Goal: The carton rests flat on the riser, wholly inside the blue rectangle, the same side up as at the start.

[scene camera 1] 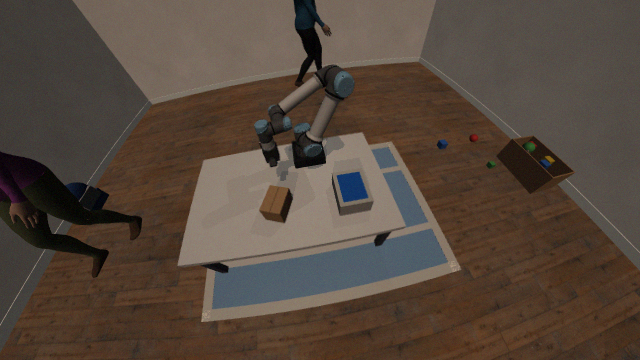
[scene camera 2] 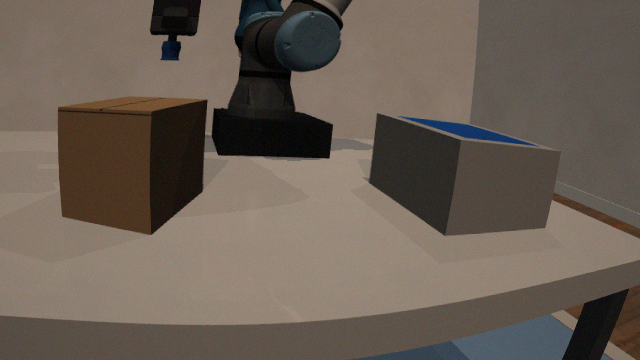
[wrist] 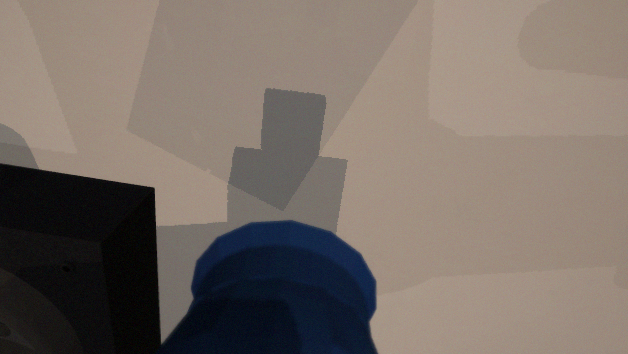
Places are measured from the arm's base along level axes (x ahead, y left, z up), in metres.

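Pixels of known places: hand, tool point: (scene camera 2: 169, 59) (wrist: 283, 300); arm's base, link origin: (scene camera 2: 260, 115).
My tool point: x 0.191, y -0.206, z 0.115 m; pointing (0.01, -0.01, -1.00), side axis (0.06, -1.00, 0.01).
Ahead of a thing's pixels: the offset from my tool point to its top centre. Level surfaces: height alone.
The brown carton @[dz -0.057, dx +0.228, dy -0.023 m] (scene camera 1: 276, 204) (scene camera 2: 105, 170) stands flat on the table, its seamed top face up, left of the riser in both scene views. The grey riser @[dz -0.067, dx +0.224, dy +0.450 m] (scene camera 1: 356, 206) (scene camera 2: 500, 192) stands apart from it at the right, with the blue rectangle @[dz -0.067, dx +0.224, dy +0.450 m] (scene camera 1: 352, 186) (scene camera 2: 470, 131) on its top. My gripper, a blue suction cup (scene camera 1: 273, 163) (scene camera 2: 170, 52) (wrist: 286, 240), points down with nothing on it. It is open, in the air above the table's back part, behind the carton and higher than its top. The carton and riser do not show in the wrist view.
The arm's black base (scene camera 1: 308, 159) (scene camera 2: 272, 136) (wrist: 132, 240) is close beside the cup. The white table @[dz -0.187 m] (scene camera 1: 225, 235) (scene camera 2: 250, 280) stands on a blue rug (scene camera 1: 330, 275). One person (scene camera 1: 307, 20) stands behind the arm, another (scene camera 1: 30, 200) at the left. A toy crate (scene camera 1: 522, 167) is far right.
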